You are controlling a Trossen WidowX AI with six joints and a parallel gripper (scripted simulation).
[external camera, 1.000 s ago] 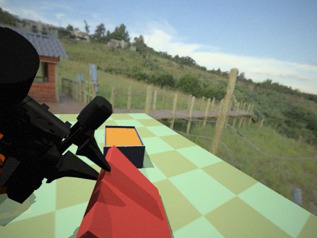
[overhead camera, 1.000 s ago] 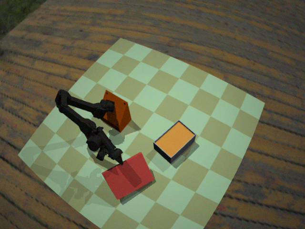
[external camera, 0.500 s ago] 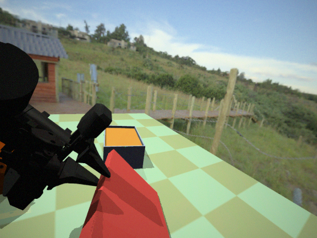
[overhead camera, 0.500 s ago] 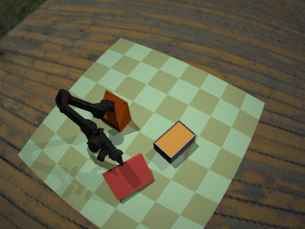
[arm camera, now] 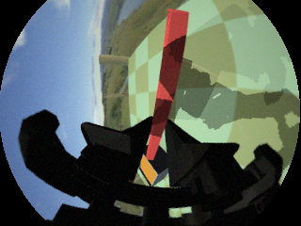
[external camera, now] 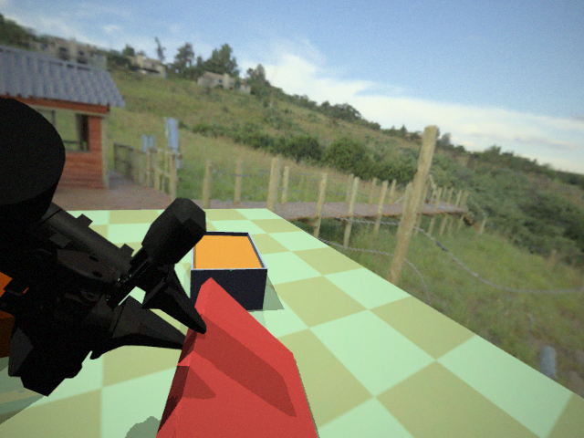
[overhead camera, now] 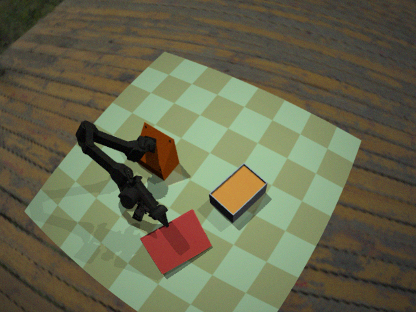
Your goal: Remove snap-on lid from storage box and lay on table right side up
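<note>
My gripper tip is 50 mm short of the red lid, 50 mm above it and 30 mm to the left of it. Also, from my gripper tip: grey-blue storage box 290 mm to the left, 170 mm ahead, 90 mm below.
</note>
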